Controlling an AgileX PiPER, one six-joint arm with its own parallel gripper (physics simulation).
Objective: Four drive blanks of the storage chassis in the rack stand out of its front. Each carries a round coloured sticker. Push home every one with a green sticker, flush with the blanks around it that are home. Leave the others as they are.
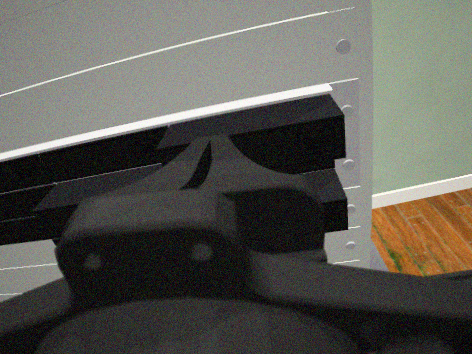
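Note:
A dark drive blank (260,117) stands out of the upper row at the right, below a white edge. My gripper (215,157) is shut, with nothing seen between its fingers. Its tips are at the left part of that blank's front and hide it; whether they touch it I cannot tell. In the row below, a dark blank (107,181) stands out at the left and a dark blank part (325,181) at the right. The gripper covers the stretch between them. No coloured sticker shows on the visible faces.
Grey rack panels (175,75) lie above the chassis, and lighter panels (25,280) below it at the left. The rack's right post (364,150) has round bolts. Beyond it are a green wall (425,100), a white baseboard (425,192) and wooden floor (435,230).

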